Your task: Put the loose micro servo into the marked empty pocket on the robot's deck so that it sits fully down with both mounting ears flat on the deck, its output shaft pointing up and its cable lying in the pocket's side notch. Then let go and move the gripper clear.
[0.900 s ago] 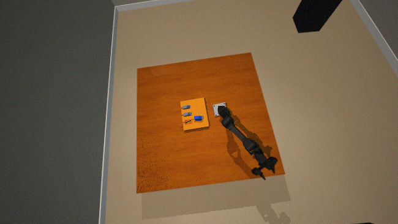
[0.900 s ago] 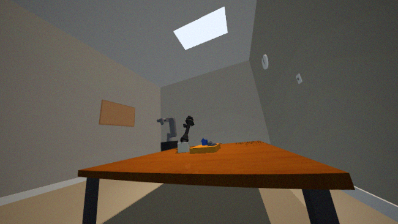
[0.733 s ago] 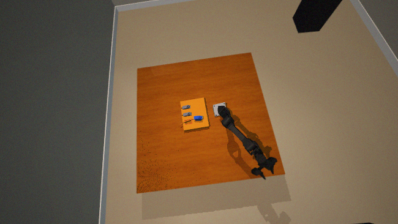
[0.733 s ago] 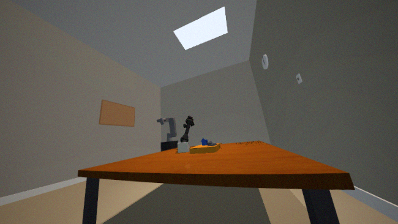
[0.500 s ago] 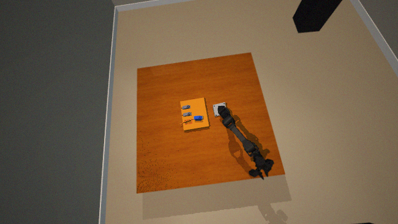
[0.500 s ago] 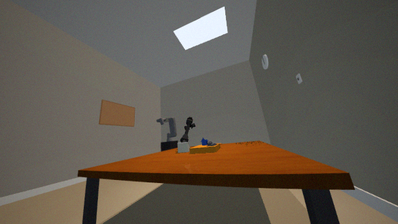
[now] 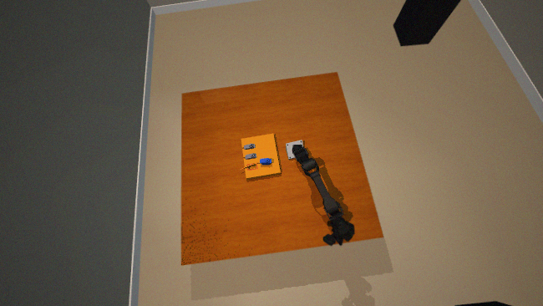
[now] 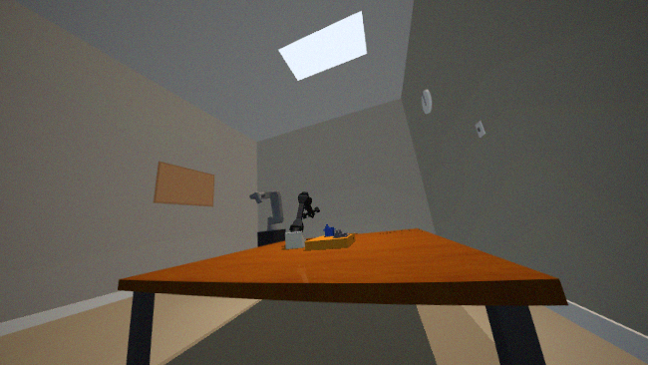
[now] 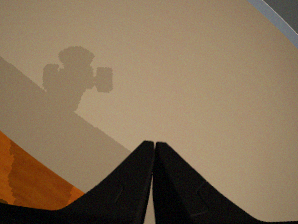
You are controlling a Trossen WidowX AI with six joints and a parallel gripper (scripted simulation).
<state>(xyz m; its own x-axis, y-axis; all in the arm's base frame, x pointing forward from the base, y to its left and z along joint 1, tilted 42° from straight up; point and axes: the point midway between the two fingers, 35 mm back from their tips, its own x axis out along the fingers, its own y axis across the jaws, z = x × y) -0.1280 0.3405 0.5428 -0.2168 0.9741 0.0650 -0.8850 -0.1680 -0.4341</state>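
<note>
The yellow-orange deck lies 38 cm ahead of my gripper tip, 63 cm to the right of it and 18 cm below it.
</note>
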